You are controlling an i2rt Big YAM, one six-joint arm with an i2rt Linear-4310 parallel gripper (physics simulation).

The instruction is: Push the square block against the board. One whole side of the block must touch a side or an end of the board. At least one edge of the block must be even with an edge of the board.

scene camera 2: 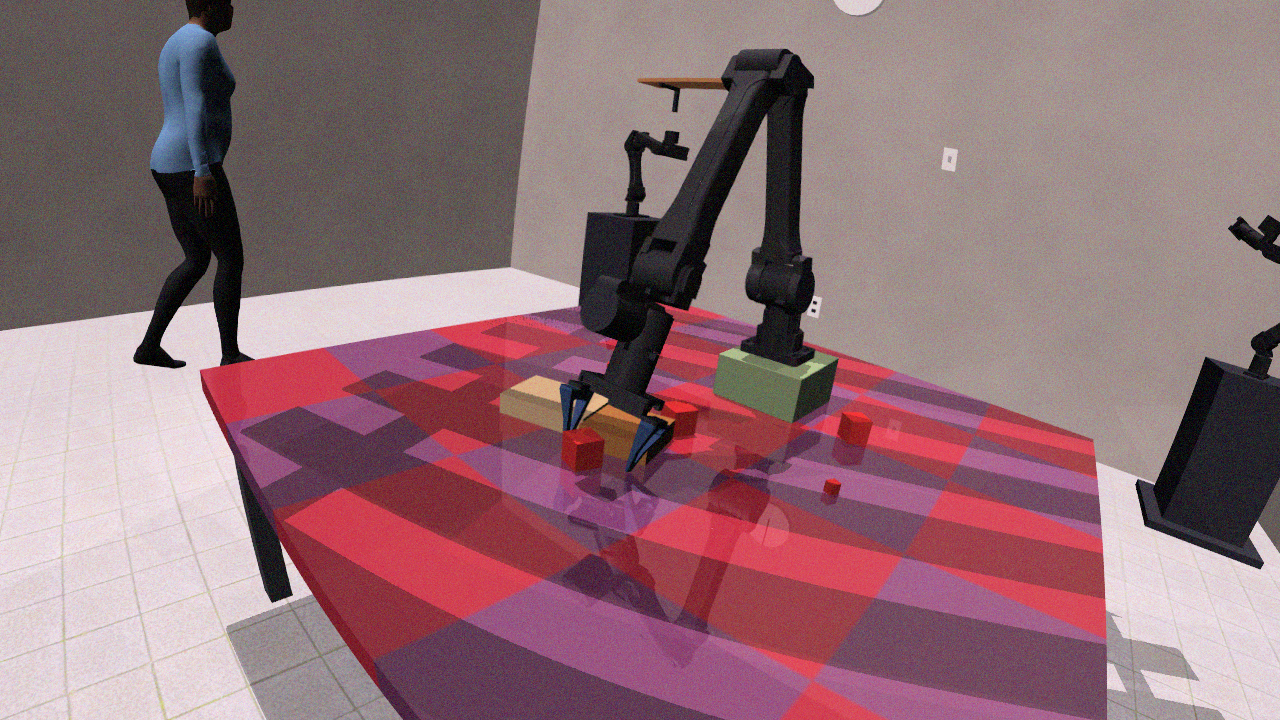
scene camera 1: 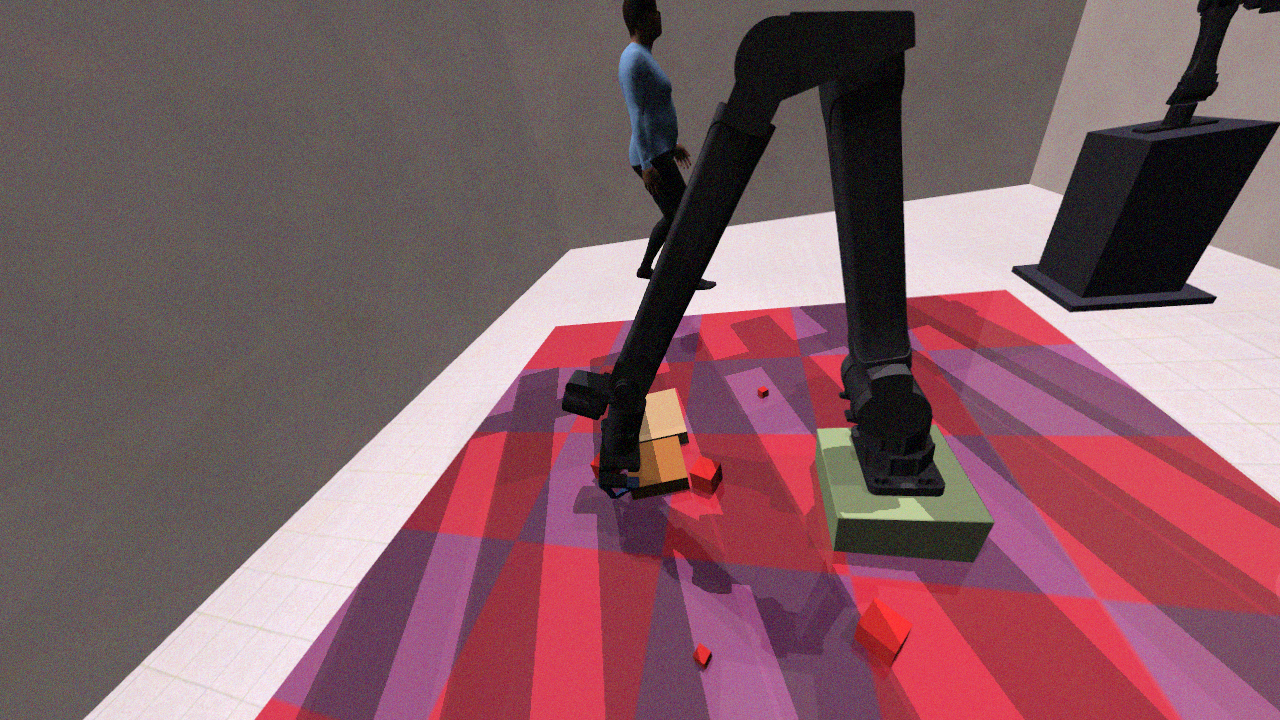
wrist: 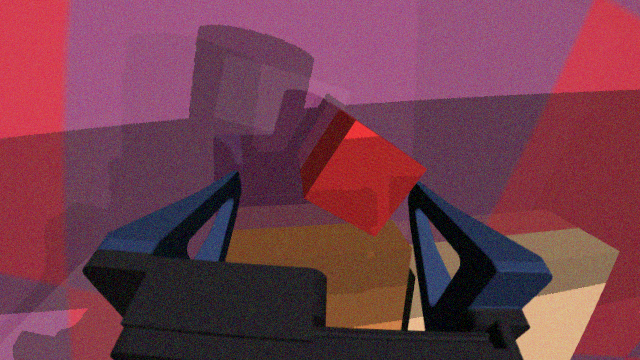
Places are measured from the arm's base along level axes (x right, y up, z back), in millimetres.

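Pixels of known places: gripper, between the fingertips: [scene camera 2: 596, 456] [scene camera 1: 614, 474] [wrist: 325, 184]; arm's base, origin of its link: [scene camera 2: 777, 353] [scene camera 1: 892, 460].
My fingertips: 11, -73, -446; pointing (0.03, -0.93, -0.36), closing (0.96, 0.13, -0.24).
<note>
Ahead of a thing's pixels: the offset from my fingertips to its middle, as dx, dy, dz.
The square block @[+18, +6, +80] [scene camera 1: 664, 457] [scene camera 2: 617, 444] [wrist: 360, 270] is orange-brown and lies flat beside the pale tan board @[+145, +6, +59] [scene camera 1: 664, 412] [scene camera 2: 526, 408] [wrist: 565, 310]. Their facing sides are very close and nearly parallel. A thin dark strip shows between them in the wrist view; whether they touch fully is unclear. Their edges look roughly in line, with a slight offset. My gripper [scene camera 1: 617, 489] [scene camera 2: 598, 449] [wrist: 325, 184] is open and empty, low at the block's outer side. It hides part of the block and board.
A red cube @[+10, +10, -16] [scene camera 2: 582, 450] [wrist: 365, 175] is close to the right finger in the wrist view. Another red cube @[+0, +10, +174] [scene camera 1: 706, 475] [scene camera 2: 681, 419] lies near the block's base-facing side. A larger one @[-210, +10, +392] [scene camera 1: 883, 631] [scene camera 2: 855, 428] lies farther off. The arm stands on a green box [scene camera 1: 913, 537] [scene camera 2: 756, 385].
</note>
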